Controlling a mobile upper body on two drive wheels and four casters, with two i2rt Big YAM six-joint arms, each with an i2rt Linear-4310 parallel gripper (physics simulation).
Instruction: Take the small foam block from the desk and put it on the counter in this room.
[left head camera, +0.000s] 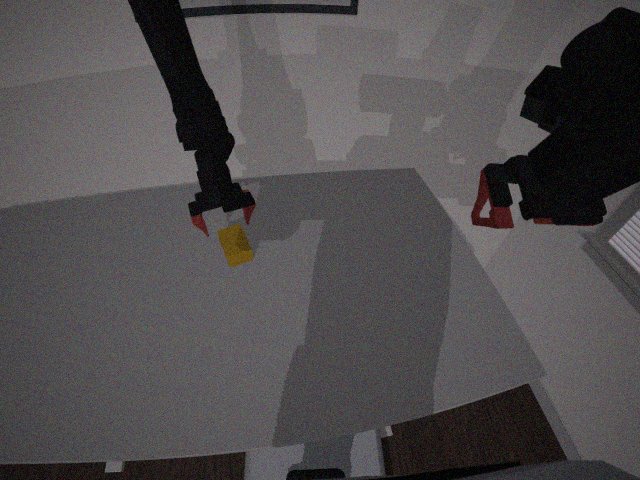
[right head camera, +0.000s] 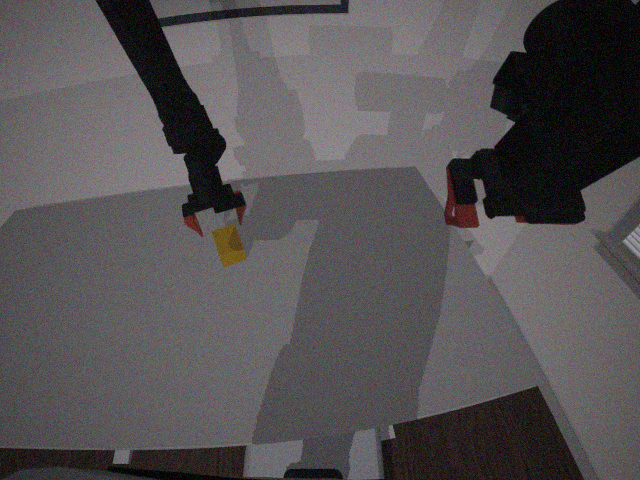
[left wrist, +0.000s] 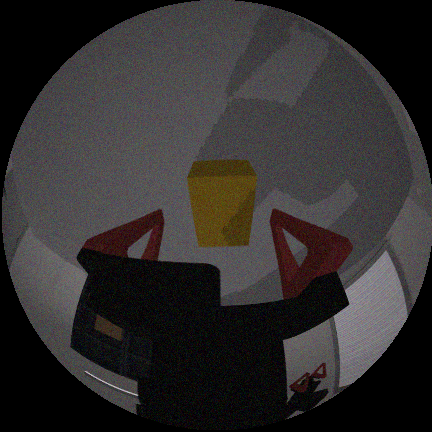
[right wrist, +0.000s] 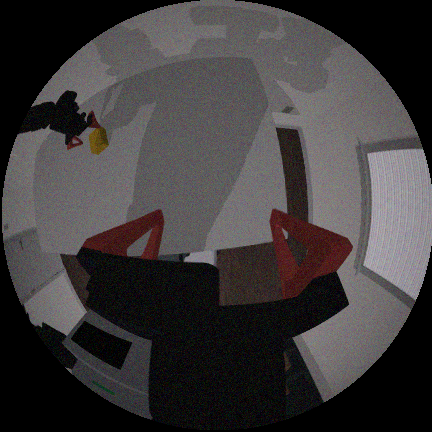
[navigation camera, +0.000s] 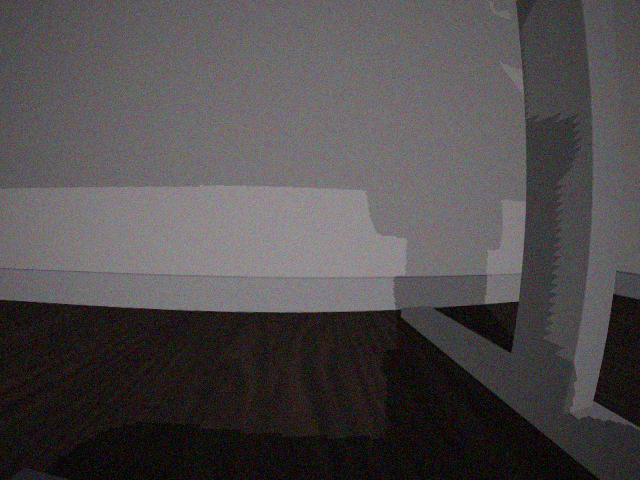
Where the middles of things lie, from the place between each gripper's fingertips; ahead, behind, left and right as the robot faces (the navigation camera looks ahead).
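Labels:
With my right hand I am 300 mm above the yellow foam block (left head camera: 236, 247), and that hand is also 430 mm to the right of the block and 230 mm short of it.
My left hand is 40 mm above the yellow foam block, 10 mm past it and 10 mm to the left of it.

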